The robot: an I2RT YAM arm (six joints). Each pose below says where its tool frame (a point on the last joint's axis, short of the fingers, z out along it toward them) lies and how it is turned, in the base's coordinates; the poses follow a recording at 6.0 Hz.
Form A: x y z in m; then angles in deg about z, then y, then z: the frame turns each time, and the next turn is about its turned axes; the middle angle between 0 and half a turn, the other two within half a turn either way.
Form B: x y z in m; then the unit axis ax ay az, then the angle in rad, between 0 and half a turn. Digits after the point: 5 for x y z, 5 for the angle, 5 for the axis.
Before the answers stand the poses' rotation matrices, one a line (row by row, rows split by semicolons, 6 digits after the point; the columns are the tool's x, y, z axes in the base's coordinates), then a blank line. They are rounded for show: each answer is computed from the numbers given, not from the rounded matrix.
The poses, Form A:
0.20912, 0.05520, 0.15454, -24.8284, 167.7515, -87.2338
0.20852, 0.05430, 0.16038, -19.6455, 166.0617, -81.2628
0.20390, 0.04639, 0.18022, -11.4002, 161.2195, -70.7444
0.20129, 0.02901, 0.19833, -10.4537, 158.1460, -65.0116
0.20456, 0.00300, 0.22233, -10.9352, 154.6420, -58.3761
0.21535, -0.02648, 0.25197, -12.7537, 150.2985, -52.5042
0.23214, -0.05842, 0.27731, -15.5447, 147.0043, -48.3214
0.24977, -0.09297, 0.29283, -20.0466, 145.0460, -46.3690
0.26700, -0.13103, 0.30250, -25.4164, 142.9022, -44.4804
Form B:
-0.462215 -0.865612 0.192543; -0.886709 0.453665 -0.089083; -0.010239 -0.211905 -0.977237
-0.471146 -0.852384 0.226856; -0.881296 0.465574 -0.080983; -0.036590 -0.238082 -0.970556
-0.492668 -0.810975 0.315592; -0.863716 0.499944 -0.063636; -0.106171 -0.303933 -0.946759
-0.550026 -0.750646 0.366064; -0.820210 0.568061 -0.067540; -0.157248 -0.337398 -0.928135
-0.626747 -0.656027 0.420496; -0.746164 0.660787 -0.081243; -0.224561 -0.364678 -0.903649
-0.690837 -0.537780 0.483257; -0.657100 0.745825 -0.109383; -0.301601 -0.393114 -0.868619
-0.737461 -0.425308 0.524656; -0.570108 0.808504 -0.145941; -0.362117 -0.406737 -0.838711
-0.779385 -0.320768 0.538208; -0.486088 0.851558 -0.196388; -0.395320 -0.414678 -0.819612
-0.814726 -0.198540 0.544797; -0.388602 0.884291 -0.258880; -0.430361 -0.422625 -0.797607

0.20912, 0.05520, 0.15454, -0.51603, 0.85197, -0.08864, 3.02230
0.20852, 0.05430, 0.16038, -0.50991, 0.85509, -0.09384, 2.98693
0.20390, 0.04639, 0.18022, -0.49214, 0.86379, -0.10802, 2.89496
0.20129, 0.02901, 0.19833, -0.45516, 0.88265, -0.11733, 2.84062
0.20456, 0.00300, 0.22233, -0.39902, 0.90812, -0.12690, 2.77851
0.21535, -0.02648, 0.25197, -0.33655, 0.93097, -0.14153, 2.70646
0.23214, -0.05842, 0.27731, -0.27875, 0.94781, -0.15477, 2.65479
0.24977, -0.09297, 0.29283, -0.22438, 0.95957, -0.16993, 2.63359
0.26700, -0.13103, 0.30250, -0.16262, 0.96847, -0.18876, 2.61400

